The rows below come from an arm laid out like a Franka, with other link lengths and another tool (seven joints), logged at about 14 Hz.
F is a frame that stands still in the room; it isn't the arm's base.
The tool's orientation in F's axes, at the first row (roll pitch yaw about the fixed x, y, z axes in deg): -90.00 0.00 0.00
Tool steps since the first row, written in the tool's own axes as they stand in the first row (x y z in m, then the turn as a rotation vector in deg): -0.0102 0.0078 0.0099 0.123 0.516 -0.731; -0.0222 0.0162 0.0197 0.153 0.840 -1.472; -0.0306 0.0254 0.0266 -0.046 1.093 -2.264; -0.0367 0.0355 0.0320 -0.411 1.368 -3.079; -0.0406 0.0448 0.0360 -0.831 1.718 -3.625
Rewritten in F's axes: -0.0102 0.0099 -0.0078 0.123 -0.731 -0.516; -0.0222 0.0197 -0.0162 0.153 -1.472 -0.840; -0.0306 0.0266 -0.0254 -0.046 -2.264 -1.093; -0.0367 0.0320 -0.0355 -0.411 -3.079 -1.368; -0.0406 0.0360 -0.0448 -0.831 -3.625 -1.718
